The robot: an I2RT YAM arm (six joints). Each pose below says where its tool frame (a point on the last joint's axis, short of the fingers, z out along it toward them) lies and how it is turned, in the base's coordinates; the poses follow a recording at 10 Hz.
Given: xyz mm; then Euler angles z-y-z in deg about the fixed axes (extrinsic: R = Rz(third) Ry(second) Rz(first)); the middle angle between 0 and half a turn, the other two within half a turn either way.
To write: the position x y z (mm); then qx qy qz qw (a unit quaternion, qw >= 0). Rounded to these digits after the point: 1 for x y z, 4 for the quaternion.
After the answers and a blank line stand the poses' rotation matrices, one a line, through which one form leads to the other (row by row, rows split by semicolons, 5 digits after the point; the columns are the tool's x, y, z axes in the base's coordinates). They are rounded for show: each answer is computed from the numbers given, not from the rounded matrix.
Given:
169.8 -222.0 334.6 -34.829 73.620 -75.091
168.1 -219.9 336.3 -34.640 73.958 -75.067
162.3 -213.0 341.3 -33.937 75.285 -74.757
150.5 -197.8 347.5 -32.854 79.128 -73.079
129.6 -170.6 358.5 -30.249 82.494 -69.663
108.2 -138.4 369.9 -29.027 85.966 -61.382
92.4 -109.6 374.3 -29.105 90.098 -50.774
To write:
169.8 -222.0 334.6 0.2062 0.5626 -0.6555 0.4597
168.1 -219.9 336.3 0.2078 0.5645 -0.6532 0.4599
162.3 -213.0 341.3 0.2130 0.5724 -0.6434 0.4615
150.5 -197.8 347.5 0.2190 0.5981 -0.6154 0.4643
129.6 -170.6 358.5 0.2223 0.6207 -0.5756 0.4837
108.2 -138.4 369.9 0.1900 0.6548 -0.5191 0.5154
92.4 -109.6 374.3 0.1330 0.6951 -0.4536 0.5417

-0.49234 0.83467 0.24684; -0.37064 0.05555 -0.92711; -0.78754 -0.54795 0.28201
-0.49063 0.83543 0.24765; -0.36615 0.06024 -0.92860; -0.79070 -0.54628 0.27634
-0.48323 0.83775 0.25429; -0.35011 0.08131 -0.93317; -0.80244 -0.53997 0.25401
-0.47290 0.83347 0.28583; -0.30948 0.14661 -0.93954; -0.82498 -0.53276 0.18862
-0.43314 0.83287 0.34456; -0.28089 0.23852 -0.92963; -0.85644 -0.49944 0.13063
-0.39648 0.78392 0.47778; -0.28640 0.38884 -0.87566; -0.87222 -0.48402 0.07035
-0.37775 0.67632 0.63238; -0.30644 0.55317 -0.77466; -0.87373 -0.48641 -0.00171

